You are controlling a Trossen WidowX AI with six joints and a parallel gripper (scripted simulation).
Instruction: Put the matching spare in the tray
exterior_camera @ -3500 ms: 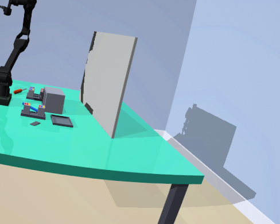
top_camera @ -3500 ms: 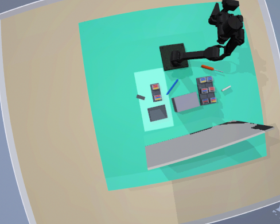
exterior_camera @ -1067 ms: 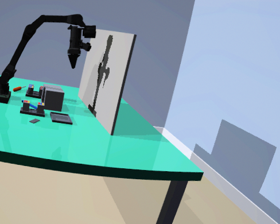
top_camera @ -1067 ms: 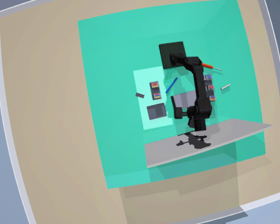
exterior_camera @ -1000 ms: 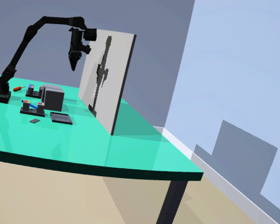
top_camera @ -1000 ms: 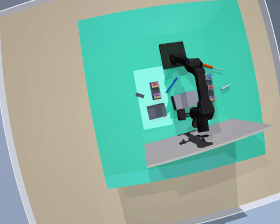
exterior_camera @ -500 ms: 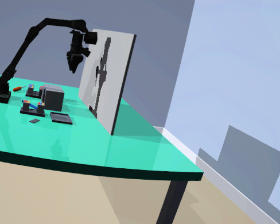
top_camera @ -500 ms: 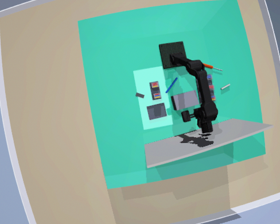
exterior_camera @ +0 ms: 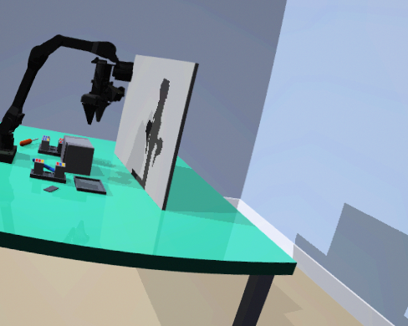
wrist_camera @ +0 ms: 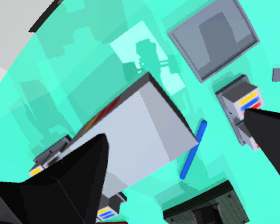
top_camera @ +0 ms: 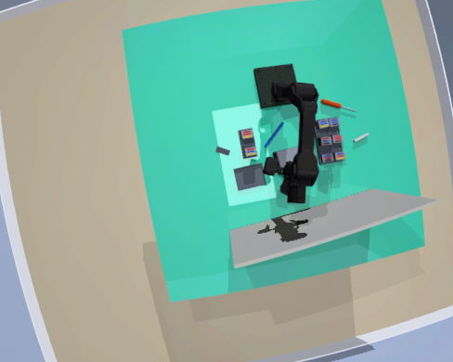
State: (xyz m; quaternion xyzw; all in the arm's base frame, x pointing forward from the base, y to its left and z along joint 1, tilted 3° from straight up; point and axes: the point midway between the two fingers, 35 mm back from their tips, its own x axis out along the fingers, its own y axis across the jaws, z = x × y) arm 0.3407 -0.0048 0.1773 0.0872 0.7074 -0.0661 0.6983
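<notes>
Right now the spare block is 15 cm below my gripper tip, 15 cm behind it and 14 cm to the right of it. From my gripper tip the other things lie so: flat tray 18 cm below, 12 cm to the right, 3 cm ahead; tall panel 18 cm ahead, 14 cm to the left, 4 cm above; grey box 14 cm below, 8 cm to the left, 5 cm behind.
</notes>
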